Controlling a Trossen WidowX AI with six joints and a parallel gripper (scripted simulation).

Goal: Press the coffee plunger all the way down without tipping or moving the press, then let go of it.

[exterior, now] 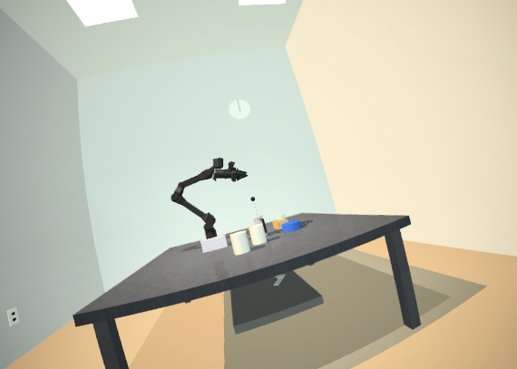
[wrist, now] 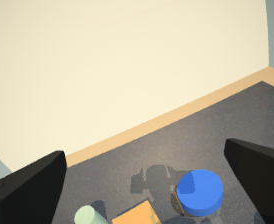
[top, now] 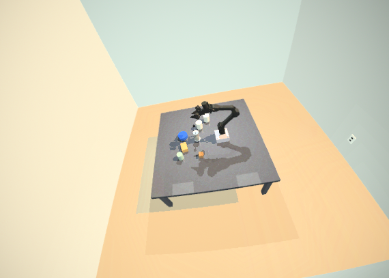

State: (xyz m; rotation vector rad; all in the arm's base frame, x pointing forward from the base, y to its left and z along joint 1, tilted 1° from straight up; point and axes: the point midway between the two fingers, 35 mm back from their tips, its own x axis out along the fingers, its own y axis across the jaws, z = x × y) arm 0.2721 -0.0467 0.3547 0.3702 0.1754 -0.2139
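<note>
My gripper tip is 29 cm above the coffee press and 2 cm to the left of it. Also, from my gripper tip: blue disc 39 cm below, 17 cm ahead, 10 cm to the right; pale green cylinder 37 cm below, 23 cm ahead, 21 cm to the left.
</note>
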